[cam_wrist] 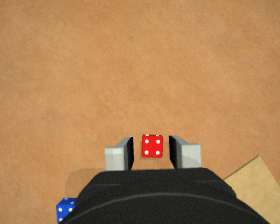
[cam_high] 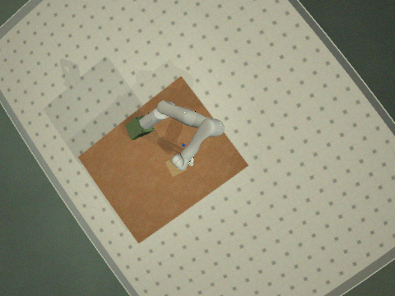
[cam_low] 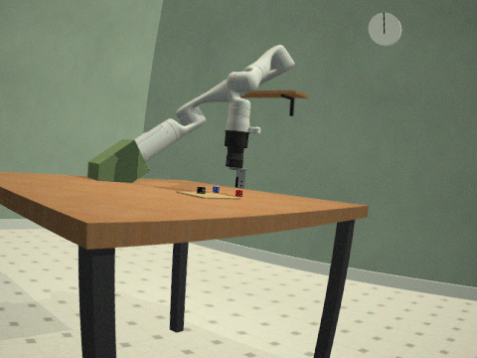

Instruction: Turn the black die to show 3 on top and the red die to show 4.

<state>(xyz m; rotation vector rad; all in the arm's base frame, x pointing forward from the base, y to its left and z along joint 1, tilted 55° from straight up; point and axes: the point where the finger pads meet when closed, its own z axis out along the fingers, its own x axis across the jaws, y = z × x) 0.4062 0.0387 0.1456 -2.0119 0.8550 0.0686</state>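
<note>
The red die is 30 mm below my hand. Round my hand: tan mat 140 mm to the right, 40 mm below; blue die 110 mm behind, 30 mm below; black die 140 mm to the right, 30 mm below, 30 mm behind.
</note>
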